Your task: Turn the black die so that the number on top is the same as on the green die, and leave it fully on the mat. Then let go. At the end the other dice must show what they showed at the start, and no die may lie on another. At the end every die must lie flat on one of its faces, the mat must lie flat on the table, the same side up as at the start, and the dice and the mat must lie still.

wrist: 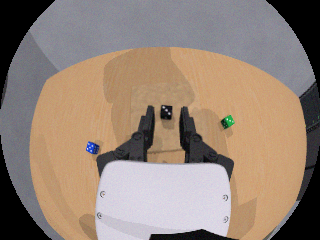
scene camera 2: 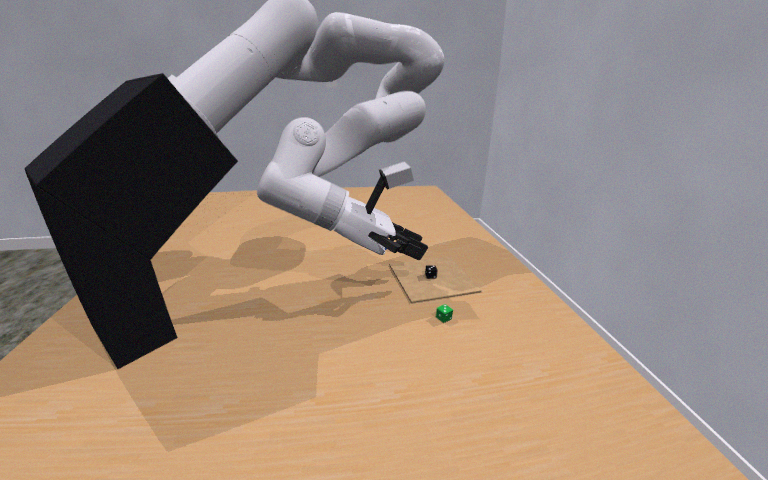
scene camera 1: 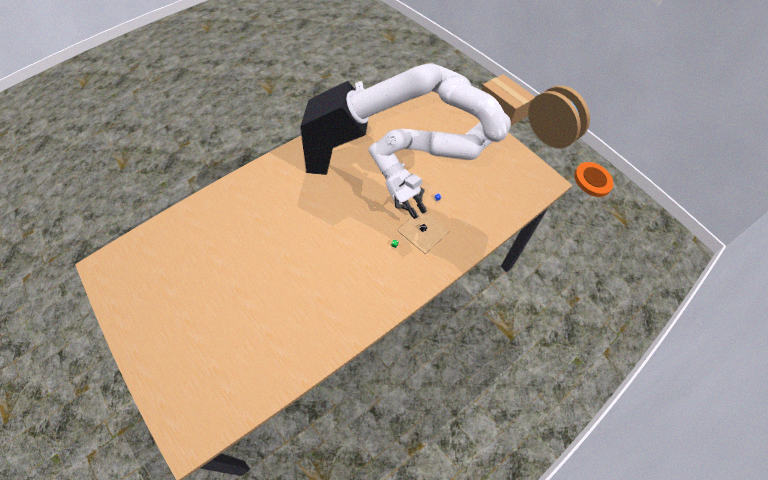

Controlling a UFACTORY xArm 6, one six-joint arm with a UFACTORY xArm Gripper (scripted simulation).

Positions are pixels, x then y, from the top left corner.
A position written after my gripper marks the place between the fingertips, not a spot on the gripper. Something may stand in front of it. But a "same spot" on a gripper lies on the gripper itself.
my gripper: wrist 167, 114; scene camera 2; scene camera 1
tan mat: wrist 177, 94; scene camera 2; scene camera 1
same spot on my gripper: (scene camera 1: 409, 188) = (scene camera 2: 378, 213)
same spot on tan mat: (scene camera 1: 435, 231) = (scene camera 2: 442, 267)
